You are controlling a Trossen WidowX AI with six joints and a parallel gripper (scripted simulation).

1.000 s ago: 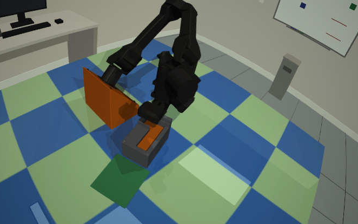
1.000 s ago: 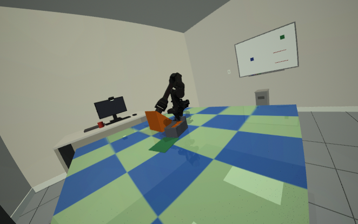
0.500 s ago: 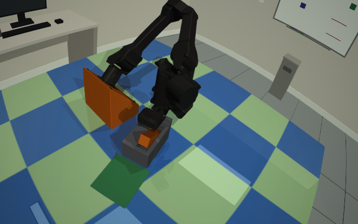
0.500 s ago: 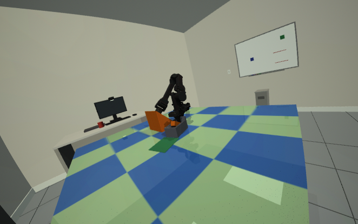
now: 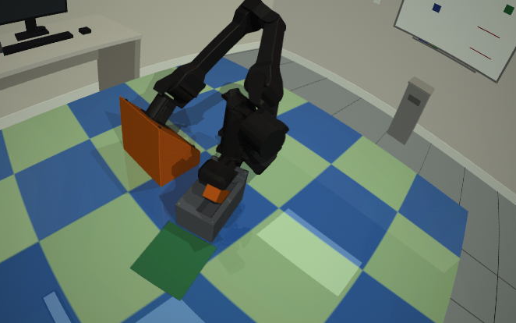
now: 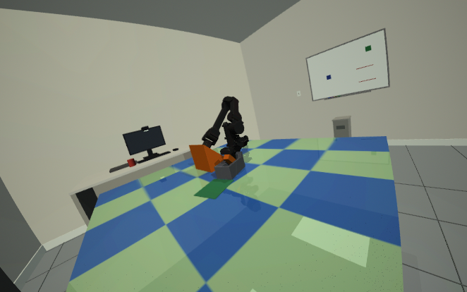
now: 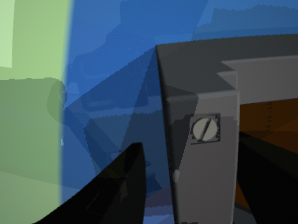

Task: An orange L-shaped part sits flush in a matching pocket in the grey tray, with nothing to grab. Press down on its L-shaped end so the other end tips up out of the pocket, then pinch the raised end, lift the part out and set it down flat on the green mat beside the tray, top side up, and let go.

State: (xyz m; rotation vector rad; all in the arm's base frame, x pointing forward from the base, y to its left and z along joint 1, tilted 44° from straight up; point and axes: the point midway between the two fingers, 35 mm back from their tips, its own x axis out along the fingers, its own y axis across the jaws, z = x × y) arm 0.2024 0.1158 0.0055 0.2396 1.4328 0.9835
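My gripper tip is 50 mm to the left of the orange L-shaped part, 20 mm short of it and 10 mm below it. Round my gripper tip: green mat 200 mm to the right, 90 mm ahead, 50 mm below.
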